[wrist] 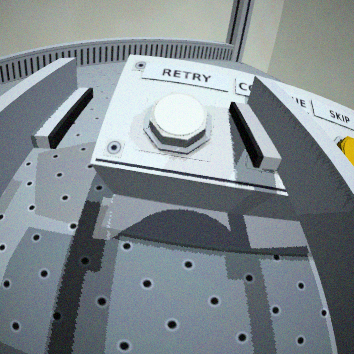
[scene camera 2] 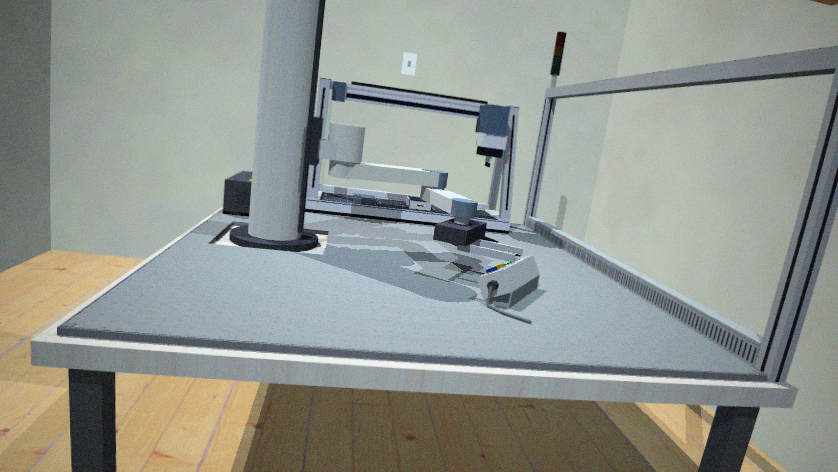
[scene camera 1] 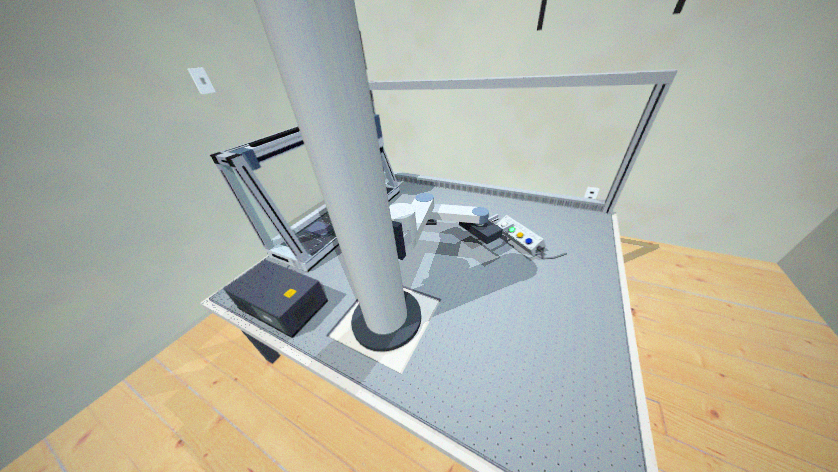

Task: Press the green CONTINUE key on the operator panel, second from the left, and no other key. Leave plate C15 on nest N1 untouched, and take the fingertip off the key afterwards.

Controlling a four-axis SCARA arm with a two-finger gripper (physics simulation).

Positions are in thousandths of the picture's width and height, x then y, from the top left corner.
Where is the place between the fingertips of my gripper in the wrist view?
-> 459,227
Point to a guard frame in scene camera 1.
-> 786,164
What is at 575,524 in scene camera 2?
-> My gripper.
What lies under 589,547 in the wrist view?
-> A button box.
